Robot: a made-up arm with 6 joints. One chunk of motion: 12 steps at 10 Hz.
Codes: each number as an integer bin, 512 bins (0 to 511) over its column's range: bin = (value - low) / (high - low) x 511, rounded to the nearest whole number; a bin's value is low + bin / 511 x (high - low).
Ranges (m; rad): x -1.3..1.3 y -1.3..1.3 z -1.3..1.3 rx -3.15..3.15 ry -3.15..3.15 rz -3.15..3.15
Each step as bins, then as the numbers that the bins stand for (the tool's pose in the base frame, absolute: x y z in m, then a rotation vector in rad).
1 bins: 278 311 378 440 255 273
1 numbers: 0.1145 0.2824 0.6233 2.2747 -0.0062 0.2158
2 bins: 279 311 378 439 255 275
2 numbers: 0.1196 0.2824 0.6233 2.2623 -0.0062 0.2404
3 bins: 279 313 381 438 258 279
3 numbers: 0.1196 0.2926 0.6386 2.2500 0.0308 0.2897
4 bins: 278 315 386 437 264 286
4 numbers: 0.1145 0.3027 0.6640 2.2377 0.1048 0.3760
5 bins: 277 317 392 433 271 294
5 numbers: 0.1094 0.3129 0.6945 2.1884 0.1911 0.4747
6 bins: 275 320 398 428 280 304
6 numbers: 0.0992 0.3282 0.7250 2.1267 0.3021 0.5979
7 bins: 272 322 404 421 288 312
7 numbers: 0.0840 0.3384 0.7556 2.0404 0.4007 0.6966
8 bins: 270 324 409 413 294 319
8 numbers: 0.0738 0.3485 0.7810 1.9418 0.4747 0.7829
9 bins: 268 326 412 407 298 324
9 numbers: 0.0636 0.3587 0.7963 1.8678 0.5240 0.8445
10 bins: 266 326 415 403 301 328
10 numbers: 0.0534 0.3587 0.8115 1.8185 0.5610 0.8938
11 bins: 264 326 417 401 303 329
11 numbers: 0.0432 0.3587 0.8217 1.7938 0.5856 0.9062
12 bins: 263 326 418 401 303 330
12 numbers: 0.0382 0.3587 0.8268 1.7938 0.5856 0.9185
